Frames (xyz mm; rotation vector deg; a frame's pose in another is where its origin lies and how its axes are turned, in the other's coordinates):
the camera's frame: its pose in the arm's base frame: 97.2 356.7 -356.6 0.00 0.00 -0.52
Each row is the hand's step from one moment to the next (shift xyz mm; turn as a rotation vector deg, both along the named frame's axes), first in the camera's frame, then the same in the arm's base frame.
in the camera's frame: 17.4 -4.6 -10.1 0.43 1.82 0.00
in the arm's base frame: 17.4 -4.8 -10.1 0.45 1.82 0.00
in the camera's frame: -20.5 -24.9 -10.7 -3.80 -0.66 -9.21
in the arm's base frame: -20.7 -24.7 -10.7 -3.81 -0.63 -9.21
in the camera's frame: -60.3 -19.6 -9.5 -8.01 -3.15 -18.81
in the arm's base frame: -60.5 -19.1 -9.5 -8.04 -3.08 -18.81
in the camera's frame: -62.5 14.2 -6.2 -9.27 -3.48 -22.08
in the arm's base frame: -62.4 14.8 -6.2 -9.30 -3.40 -22.08
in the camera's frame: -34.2 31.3 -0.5 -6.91 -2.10 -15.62
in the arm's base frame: -33.9 31.6 -0.5 -6.93 -2.04 -15.62
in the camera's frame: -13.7 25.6 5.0 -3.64 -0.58 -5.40
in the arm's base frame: -13.5 25.7 5.0 -3.65 -0.55 -5.40
